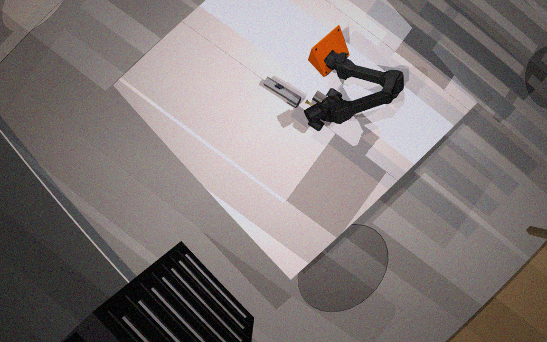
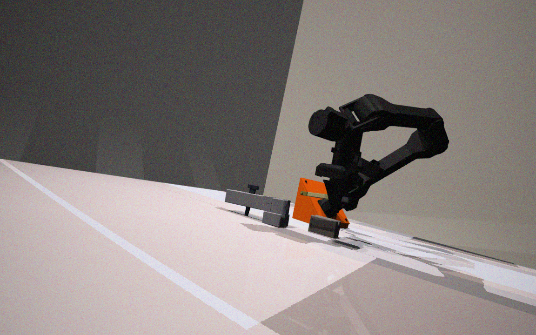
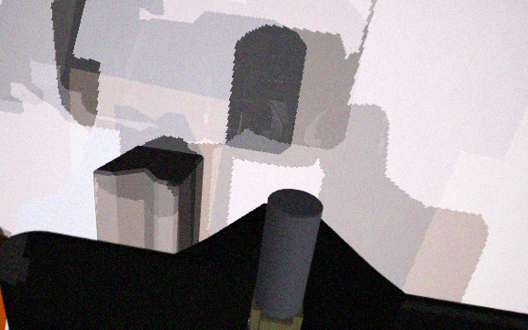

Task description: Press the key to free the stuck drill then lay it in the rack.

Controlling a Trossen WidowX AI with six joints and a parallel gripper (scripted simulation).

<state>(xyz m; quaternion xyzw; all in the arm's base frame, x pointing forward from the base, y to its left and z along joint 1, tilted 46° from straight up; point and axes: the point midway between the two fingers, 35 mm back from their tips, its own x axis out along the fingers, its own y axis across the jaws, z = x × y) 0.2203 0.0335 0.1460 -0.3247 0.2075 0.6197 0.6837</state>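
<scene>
The drill is 1 cm ahead of my gripper tip, 4 cm to the right of it and 3 cm above it. Also, from my gripper tip: dark key: 3 cm ahead, 23 cm to the right, 1 cm below; then long grey holder: 3 cm ahead, 20 cm to the right, 3 cm below; then grey rack: 6 cm behind, 5 cm to the right, 4 cm below.
</scene>
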